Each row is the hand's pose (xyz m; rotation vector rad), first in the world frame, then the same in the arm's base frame.
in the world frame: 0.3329 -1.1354 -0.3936 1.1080 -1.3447 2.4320
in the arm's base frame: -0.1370 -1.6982 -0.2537 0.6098 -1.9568 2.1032
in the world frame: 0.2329 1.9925 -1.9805 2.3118 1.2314 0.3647
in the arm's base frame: 1.1553 1.5600 -0.4130 2.6855 0.6589 0.7400
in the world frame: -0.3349 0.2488 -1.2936 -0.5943 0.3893 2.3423
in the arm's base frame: -0.0833 0.0523 -0.5774 -0.5082 -0.0593 1.9117
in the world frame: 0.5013 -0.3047 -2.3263 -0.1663 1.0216 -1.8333
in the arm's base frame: 0.7801 -0.3961 -1.6383 0.4646 1.3082 -1.8772
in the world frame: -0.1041 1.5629 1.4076 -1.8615 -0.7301 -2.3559
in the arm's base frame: -0.1727 0.1737 2.4316 1.6737 -0.0921 2.6108
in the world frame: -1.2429 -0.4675 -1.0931 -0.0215 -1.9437 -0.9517
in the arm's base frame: -1.1876 -0.2780 -0.7994 -0.0586 -1.9335 -1.6269
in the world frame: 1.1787 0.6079 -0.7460 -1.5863 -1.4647 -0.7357
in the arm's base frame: 1.2681 -0.4119 0.2460 -1.5122 -1.0782 -1.3430
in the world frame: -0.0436 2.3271 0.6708 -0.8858 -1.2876 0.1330
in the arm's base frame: 0.3121 1.0552 2.0873 -0.7881 -1.2546 -0.4980
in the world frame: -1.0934 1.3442 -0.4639 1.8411 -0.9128 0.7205
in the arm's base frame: -0.6548 1.0040 0.5322 1.8771 -1.5702 0.5234
